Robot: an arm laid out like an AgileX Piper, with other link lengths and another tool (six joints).
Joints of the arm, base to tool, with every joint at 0 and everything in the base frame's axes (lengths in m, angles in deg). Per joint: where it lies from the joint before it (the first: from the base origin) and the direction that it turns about. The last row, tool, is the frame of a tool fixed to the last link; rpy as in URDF.
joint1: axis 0 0 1 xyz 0 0 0.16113
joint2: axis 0 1 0 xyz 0 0 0
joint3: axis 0 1 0 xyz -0.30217 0 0.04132
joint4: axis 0.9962 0 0.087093 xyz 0.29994 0 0.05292
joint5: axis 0 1 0 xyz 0 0 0
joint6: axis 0.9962 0 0.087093 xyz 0.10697 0 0.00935
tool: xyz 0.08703 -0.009 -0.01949 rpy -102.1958 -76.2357 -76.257
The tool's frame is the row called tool.
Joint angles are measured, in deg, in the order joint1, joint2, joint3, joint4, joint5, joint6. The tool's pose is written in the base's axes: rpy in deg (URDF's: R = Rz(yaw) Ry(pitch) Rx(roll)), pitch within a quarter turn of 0, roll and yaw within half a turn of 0; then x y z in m. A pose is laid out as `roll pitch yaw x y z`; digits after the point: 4 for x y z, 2 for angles.
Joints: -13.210, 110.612, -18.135, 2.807, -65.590, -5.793
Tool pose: -165.76 -59.04 -31.18 0.3392 -0.0999 0.0316
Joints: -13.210, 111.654, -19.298, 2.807, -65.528, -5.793
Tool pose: -165.72 -59.09 -31.22 0.3446 -0.1011 0.0292
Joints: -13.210, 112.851, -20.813, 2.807, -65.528, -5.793
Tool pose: -165.52 -59.39 -31.38 0.3521 -0.1029 0.0272
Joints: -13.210, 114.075, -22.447, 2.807, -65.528, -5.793
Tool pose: -165.27 -59.78 -31.60 0.3603 -0.1048 0.0253
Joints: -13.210, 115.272, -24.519, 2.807, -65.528, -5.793
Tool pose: -164.71 -60.61 -32.09 0.3714 -0.1074 0.0252
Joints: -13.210, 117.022, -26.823, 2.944, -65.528, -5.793
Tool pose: -164.31 -61.13 -32.57 0.3825 -0.1104 0.0221
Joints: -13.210, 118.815, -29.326, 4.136, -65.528, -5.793
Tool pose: -163.59 -61.76 -34.39 0.3935 -0.1165 0.0193
